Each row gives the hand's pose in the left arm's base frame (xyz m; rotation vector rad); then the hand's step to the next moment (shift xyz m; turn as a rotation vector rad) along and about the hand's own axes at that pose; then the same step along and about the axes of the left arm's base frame.
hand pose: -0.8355 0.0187 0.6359 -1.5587 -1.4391 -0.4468
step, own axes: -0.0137 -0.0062 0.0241 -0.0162 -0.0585 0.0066
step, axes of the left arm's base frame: -0.0167 0.0108 -0.0203 -0.0597 -0.0114 0.0064
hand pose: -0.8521 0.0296 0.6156 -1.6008 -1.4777 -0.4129
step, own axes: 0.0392 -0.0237 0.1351 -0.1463 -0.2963 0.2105
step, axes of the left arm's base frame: -0.0554 0.1265 -0.0356 -0.3732 0.0397 -0.1126
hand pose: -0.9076 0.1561 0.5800 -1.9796 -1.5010 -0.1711
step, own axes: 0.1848 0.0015 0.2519 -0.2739 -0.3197 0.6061
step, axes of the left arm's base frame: -0.0033 0.2912 -0.1131 -0.5433 0.1587 -0.4735
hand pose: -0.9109 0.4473 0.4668 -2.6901 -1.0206 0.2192
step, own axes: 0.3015 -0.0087 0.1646 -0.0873 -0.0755 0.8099
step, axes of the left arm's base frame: 0.1807 0.2378 -0.1699 -0.2977 0.1446 -0.7481
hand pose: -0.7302 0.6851 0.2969 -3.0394 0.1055 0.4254
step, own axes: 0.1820 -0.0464 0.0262 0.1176 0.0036 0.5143
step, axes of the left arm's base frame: 0.1711 0.0377 -0.0726 -0.0271 0.0305 -0.5260
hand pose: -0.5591 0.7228 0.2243 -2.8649 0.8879 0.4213
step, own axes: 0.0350 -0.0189 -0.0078 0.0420 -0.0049 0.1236
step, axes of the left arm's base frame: 0.0402 -0.0047 -0.0024 0.0076 0.0047 -0.1303
